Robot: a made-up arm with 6 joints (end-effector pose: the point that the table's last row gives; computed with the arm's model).
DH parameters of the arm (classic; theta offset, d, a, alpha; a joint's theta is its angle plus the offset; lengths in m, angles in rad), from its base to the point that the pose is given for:
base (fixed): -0.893 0 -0.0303 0
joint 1: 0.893 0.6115 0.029 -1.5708
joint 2: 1.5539 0 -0.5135 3.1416
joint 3: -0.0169 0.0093 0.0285 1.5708
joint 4: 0 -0.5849 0.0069 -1.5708
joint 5: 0 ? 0.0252 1.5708
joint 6: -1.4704 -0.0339 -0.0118 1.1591
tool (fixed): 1.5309 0.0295 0 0
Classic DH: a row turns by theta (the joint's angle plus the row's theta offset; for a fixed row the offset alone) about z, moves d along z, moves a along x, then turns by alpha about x.
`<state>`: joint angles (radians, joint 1 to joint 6).
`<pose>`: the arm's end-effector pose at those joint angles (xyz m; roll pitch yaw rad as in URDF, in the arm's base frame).
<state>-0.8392 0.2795 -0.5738 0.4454 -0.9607 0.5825</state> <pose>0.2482 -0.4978 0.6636 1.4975 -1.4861 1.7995</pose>
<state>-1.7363 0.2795 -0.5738 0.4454 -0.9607 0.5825</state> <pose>-0.2598 -0.5106 0.6636 1.4975 -1.4861 0.9024</pose>
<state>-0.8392 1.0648 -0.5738 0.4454 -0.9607 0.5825</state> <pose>0.1677 -0.4081 0.2683 -2.1928 -0.8588 -0.7767</pose>
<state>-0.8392 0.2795 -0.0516 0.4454 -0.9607 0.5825</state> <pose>0.3601 -0.6225 0.9243 1.0561 -0.9731 2.2298</pose>
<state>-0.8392 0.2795 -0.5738 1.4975 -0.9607 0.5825</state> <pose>0.3783 -0.4833 0.7299 2.8738 -0.8858 1.2776</pose>
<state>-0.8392 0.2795 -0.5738 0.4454 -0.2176 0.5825</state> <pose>0.2626 -0.5044 0.6670 0.8192 -0.7951 2.6762</pose>
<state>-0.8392 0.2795 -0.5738 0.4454 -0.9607 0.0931</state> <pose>0.2420 -0.5101 0.6675 1.3187 -1.2955 1.5256</pose>
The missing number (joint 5, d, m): 0.1522
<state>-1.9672 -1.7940 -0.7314 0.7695 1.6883 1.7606</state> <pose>-0.0063 0.2750 1.0508 -1.7305 0.1604 3.1096</pose>
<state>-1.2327 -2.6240 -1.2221 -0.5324 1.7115 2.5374</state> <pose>-0.1551 0.0158 0.7640 -0.4666 0.3617 -0.9204</pose>
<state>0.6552 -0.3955 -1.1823 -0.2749 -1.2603 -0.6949</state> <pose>0.2118 -0.0152 0.5943 2.2173 -1.3920 0.8607</pose>
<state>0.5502 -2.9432 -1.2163 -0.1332 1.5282 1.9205</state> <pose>-0.0590 -0.1567 0.7159 -1.1329 0.0269 0.2940</pose>
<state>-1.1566 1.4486 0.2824 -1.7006 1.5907 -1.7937</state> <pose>0.2178 -0.5205 0.0271 -2.0504 -0.2674 -0.0582</pose>
